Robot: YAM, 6 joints.
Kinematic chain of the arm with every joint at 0, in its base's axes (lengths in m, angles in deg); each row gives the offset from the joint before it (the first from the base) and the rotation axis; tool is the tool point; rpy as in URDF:
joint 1: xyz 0 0 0.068 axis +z
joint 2: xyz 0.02 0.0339 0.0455 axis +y
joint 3: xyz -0.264 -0.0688 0 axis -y
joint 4: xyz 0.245 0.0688 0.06 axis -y
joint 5: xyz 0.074 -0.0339 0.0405 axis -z
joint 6: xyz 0.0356 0 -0.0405 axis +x
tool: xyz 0 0 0 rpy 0 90 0
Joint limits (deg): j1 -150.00..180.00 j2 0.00..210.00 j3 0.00..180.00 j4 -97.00..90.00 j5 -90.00..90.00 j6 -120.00..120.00
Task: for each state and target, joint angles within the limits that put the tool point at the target. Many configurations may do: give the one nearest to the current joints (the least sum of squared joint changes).
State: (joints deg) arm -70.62 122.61 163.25 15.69 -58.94 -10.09
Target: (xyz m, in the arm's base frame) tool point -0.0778 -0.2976 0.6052
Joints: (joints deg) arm -110.98 99.20 131.98 1.69 -72.22 -10.09
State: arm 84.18 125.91 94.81 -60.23 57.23 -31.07
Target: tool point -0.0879 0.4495 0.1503
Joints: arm 104.75 132.82 104.39 -53.25 55.83 -31.07
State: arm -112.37 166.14 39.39 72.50 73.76 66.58
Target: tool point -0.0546 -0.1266 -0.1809
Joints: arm -99.24 184.88 39.35 68.10 70.53 66.58
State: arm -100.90 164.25 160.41 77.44 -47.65 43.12
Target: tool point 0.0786 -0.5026 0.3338
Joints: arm -84.23 171.62 177.79 90.00 -50.95 43.12
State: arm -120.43 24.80 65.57 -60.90 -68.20 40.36
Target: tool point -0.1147 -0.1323 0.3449
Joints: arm -141.42 56.18 60.72 -52.94 -63.67 40.36
